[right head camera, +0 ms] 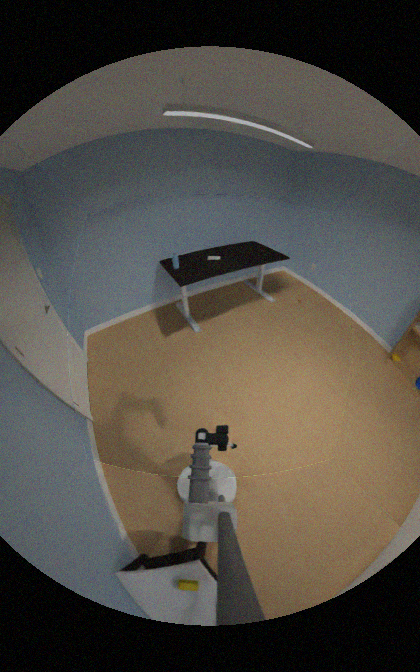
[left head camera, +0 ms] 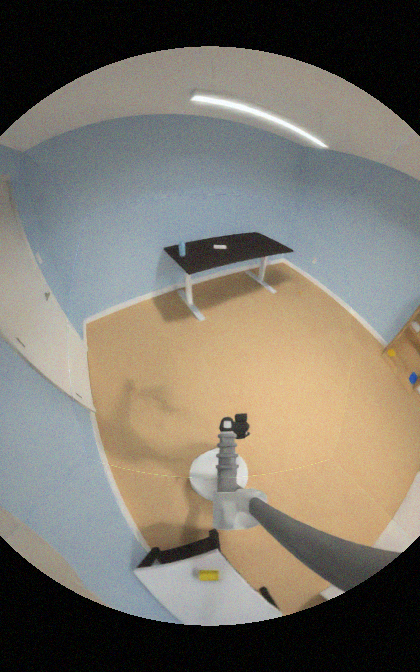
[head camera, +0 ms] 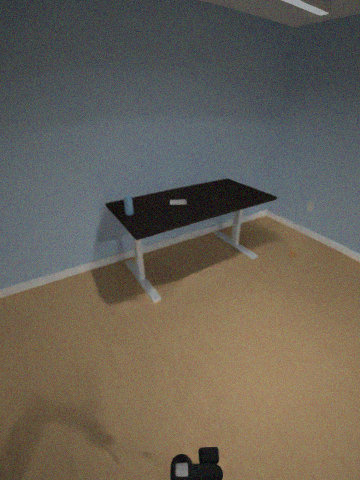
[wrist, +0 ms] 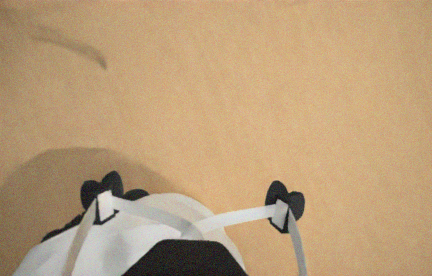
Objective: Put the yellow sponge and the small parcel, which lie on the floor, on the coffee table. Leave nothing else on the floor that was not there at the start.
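Places are measured from the robot's base along level axes (x ahead, y left, z up), in centimetres.
Pixels of known places: gripper, fingertip midpoint: (wrist: pixel 195 192).
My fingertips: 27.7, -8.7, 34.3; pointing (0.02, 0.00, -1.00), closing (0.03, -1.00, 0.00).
Note:
Ahead of a thing's pixels: the offset from my fingertips to its top centre, as dx, dy, dz. Level surfaces: height alone.
The yellow sponge (left head camera: pixel 209 575) (right head camera: pixel 188 585) lies on the white top of the coffee table (left head camera: pixel 170 585) (right head camera: pixel 145 587), low in both side head views, behind the arm's base. A tiny orange-brown thing (head camera: pixel 292 254) (right head camera: pixel 299 301) lies on the floor near the right wall, beyond the dark desk's right foot; it is too small to tell whether it is the small parcel. My gripper (wrist: pixel 195 192) is open, its fingers wide apart with nothing between them. It hangs above the floor by the robot's white base, away from the sponge and the orange-brown thing.
A black desk {dz +35.0} (head camera: pixel 215 207) (left head camera: pixel 240 255) with pale legs stands by the far wall. It bears a blue cylinder {+166.3, +50.2, +51.5} (head camera: pixel 129 206) and a small white block {+190.9, +8.9, +35.9} (head camera: pixel 178 202). A wooden shelf (left head camera: pixel 401 333) holding yellow and blue things stands at the right. A pale door is at the left.

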